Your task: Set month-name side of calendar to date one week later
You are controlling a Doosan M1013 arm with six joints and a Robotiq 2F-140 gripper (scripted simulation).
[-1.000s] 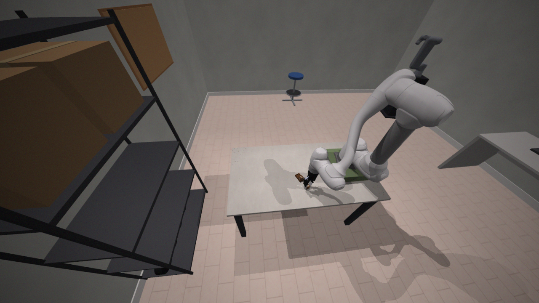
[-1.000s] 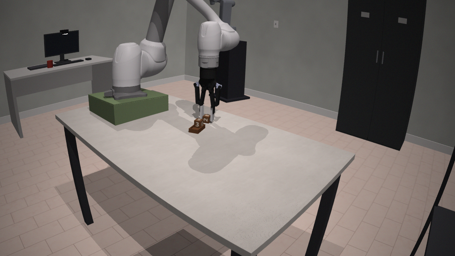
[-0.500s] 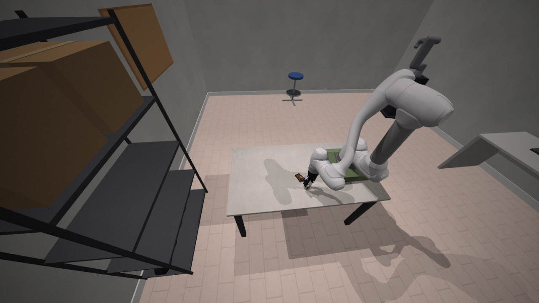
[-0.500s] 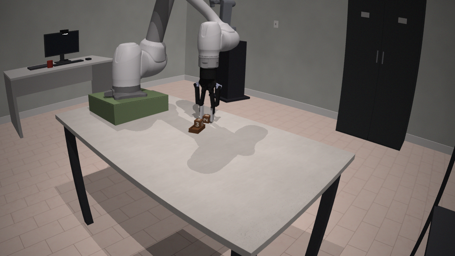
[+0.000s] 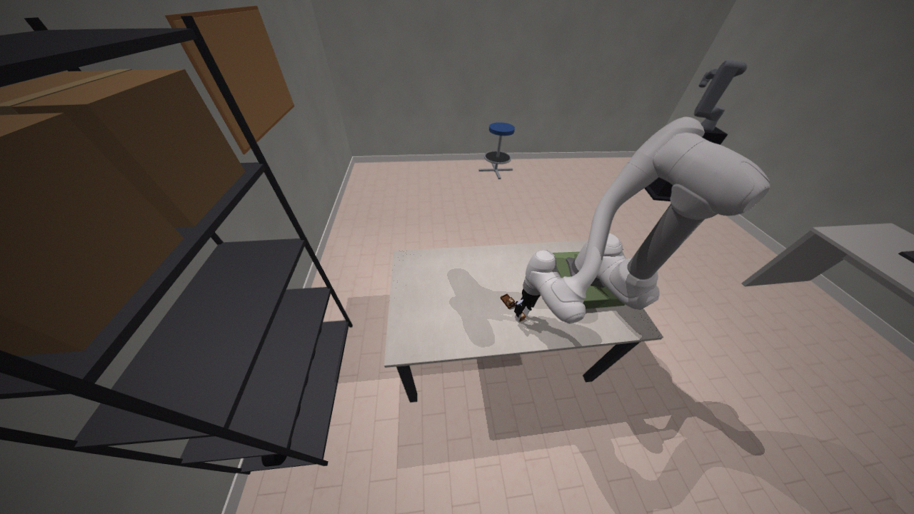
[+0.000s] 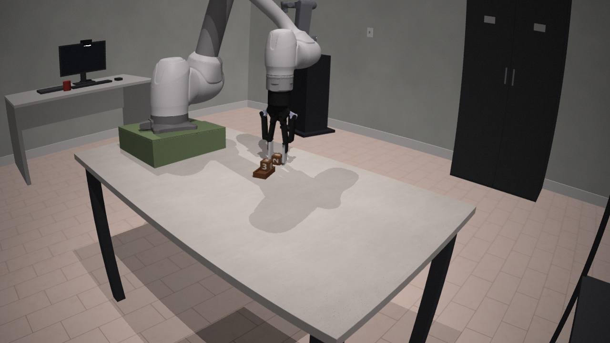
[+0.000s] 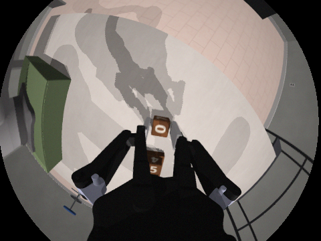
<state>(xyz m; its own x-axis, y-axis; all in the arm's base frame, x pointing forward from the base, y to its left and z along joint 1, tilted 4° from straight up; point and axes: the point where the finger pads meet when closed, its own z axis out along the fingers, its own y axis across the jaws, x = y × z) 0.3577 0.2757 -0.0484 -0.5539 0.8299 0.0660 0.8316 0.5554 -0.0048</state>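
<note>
The brown cube is 5 cm ahead of my hand, 8 cm to the right of it and 2 cm below it. The rest, counted from my hand: brown tray: 6 cm ahead, 9 cm to the right, 3 cm below.
</note>
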